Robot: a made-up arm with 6 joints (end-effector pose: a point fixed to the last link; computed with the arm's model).
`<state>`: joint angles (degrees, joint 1 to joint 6).
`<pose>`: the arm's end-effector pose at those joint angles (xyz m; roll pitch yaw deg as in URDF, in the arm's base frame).
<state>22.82 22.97 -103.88 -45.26 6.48 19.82</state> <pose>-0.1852 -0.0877 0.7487 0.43 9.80 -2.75</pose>
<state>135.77 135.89 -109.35 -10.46 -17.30 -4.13</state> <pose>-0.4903 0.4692 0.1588 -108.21 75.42 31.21</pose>
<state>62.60 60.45 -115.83 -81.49 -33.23 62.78</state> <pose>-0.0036 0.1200 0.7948 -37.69 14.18 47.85</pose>
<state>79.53 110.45 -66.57 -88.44 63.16 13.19</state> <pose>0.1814 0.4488 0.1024 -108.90 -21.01 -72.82</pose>
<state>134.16 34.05 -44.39 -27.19 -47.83 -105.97</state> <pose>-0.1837 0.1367 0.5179 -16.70 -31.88 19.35</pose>
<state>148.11 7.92 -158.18 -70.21 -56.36 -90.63</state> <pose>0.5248 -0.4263 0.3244 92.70 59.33 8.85</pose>
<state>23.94 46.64 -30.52 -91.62 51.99 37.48</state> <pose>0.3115 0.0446 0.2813 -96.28 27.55 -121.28</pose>
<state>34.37 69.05 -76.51 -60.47 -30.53 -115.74</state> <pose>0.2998 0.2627 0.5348 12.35 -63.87 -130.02</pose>
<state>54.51 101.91 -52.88 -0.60 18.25 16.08</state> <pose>0.2520 0.3528 0.0262 172.18 26.67 -142.90</pose>
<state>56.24 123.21 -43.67 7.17 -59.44 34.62</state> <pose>0.2335 0.3284 -0.0716 114.53 50.78 159.31</pose>
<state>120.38 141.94 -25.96 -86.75 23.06 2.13</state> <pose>0.0003 0.0841 -0.2070 158.04 -23.42 33.93</pose>
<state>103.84 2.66 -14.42 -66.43 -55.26 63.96</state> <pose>-0.1175 0.1364 0.3692 -40.01 51.30 115.84</pose>
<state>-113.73 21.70 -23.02 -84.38 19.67 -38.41</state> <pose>-0.1387 -0.2244 0.3355 -85.27 -30.91 134.21</pose>
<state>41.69 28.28 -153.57 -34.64 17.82 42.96</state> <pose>-0.3767 -0.3610 0.6436 5.33 -26.76 52.32</pose>
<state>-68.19 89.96 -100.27 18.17 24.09 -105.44</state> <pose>0.1991 -0.4602 0.4959 -97.66 2.21 -151.11</pose>
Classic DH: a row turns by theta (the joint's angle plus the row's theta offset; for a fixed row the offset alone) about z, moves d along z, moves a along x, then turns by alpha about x. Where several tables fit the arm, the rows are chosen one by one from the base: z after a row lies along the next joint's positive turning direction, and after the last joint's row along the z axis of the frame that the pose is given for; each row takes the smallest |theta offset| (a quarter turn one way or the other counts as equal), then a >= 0, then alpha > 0; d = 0 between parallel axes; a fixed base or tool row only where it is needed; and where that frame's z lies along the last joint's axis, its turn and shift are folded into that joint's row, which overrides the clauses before.
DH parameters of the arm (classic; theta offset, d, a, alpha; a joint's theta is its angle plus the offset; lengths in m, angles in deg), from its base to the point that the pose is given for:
joint 1: 0 0.129 0 -90
joint 2: 7.81 0 -0.2503 0
joint 3: 77.2 0 -0.0337 90
joint 4: 0 0.3834 0 -90
joint 5: 0 0 0.0004 90
joint 6: 0 0.1084 0 0

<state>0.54 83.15 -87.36 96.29 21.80 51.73</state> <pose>0.4754 0.0449 0.4943 71.85 -52.73 127.24</pose>
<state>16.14 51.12 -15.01 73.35 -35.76 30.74</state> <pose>0.3062 0.0258 0.1440 106.03 0.66 70.70</pose>
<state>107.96 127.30 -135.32 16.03 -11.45 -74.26</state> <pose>-0.1925 0.6128 0.4685 -62.09 29.72 29.24</pose>
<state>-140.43 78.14 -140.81 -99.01 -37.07 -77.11</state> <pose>-0.0664 -0.1382 0.8225 35.78 -30.06 41.10</pose>
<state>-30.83 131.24 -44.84 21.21 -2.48 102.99</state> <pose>0.2566 -0.1550 -0.1875 170.45 -5.37 25.35</pose>
